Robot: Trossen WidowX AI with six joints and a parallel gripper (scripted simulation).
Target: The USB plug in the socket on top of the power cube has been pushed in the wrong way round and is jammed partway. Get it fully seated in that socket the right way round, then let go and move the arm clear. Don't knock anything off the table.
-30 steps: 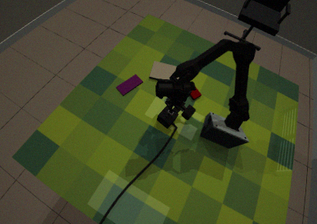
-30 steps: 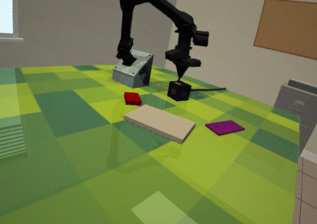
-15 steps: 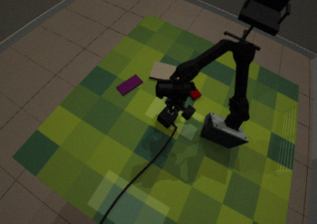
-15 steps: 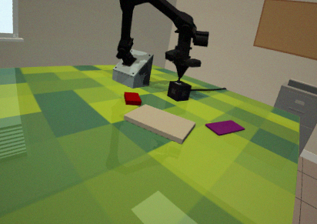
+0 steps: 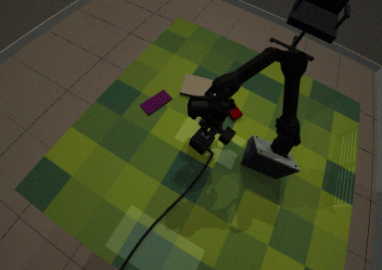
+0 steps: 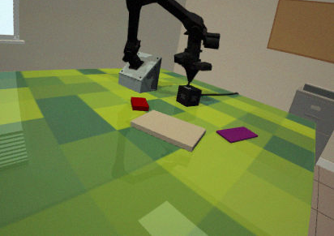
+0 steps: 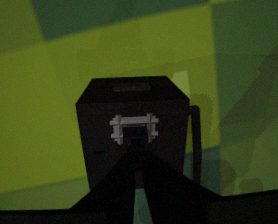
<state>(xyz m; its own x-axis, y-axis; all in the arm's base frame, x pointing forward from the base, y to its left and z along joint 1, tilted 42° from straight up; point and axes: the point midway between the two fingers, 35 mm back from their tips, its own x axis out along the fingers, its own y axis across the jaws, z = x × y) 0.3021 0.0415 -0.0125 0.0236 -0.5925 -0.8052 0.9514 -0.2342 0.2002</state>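
Now: the USB plug 10 mm below my gripper tip. Also, from my gripper tip: purple card 280 mm ahead, 100 mm to the right, 100 mm below; beige slab 280 mm to the right, 110 mm ahead, 90 mm below; red block 220 mm to the right, 90 mm below, 80 mm behind.
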